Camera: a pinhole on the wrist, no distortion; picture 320 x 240 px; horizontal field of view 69.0 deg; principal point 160.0 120.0 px. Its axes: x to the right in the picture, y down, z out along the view. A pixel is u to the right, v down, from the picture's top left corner.
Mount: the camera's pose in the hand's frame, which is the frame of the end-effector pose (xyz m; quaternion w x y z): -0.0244 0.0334 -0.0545 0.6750 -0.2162 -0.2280 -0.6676
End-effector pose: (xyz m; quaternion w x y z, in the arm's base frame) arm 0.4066 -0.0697 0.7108 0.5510 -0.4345 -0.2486 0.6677
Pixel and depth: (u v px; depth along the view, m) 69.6 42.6 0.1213
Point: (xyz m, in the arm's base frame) 0.3212 -0.1701 0.6226
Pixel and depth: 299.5 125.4 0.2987
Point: 0.1221 -0.0664 0.8082
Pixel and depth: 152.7 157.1 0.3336
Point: 0.1033 -0.0830 0.6117
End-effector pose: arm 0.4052 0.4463 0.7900 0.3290 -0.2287 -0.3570 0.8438
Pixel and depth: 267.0 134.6 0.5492
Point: 0.0089 0.1200 1.0144
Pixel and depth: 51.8 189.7 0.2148
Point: 0.2494 0.3167 0.6399
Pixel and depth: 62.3 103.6 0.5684
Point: 0.0756 -0.0233 0.5433
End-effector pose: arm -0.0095 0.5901 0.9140 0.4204 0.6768 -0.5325 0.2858
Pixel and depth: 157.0 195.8 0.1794
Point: -0.1442 0.4865 0.9345
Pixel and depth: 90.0 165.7 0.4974
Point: -0.4421 0.2997 0.9620
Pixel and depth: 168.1 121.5 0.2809
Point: -0.2133 0.4338 0.8564
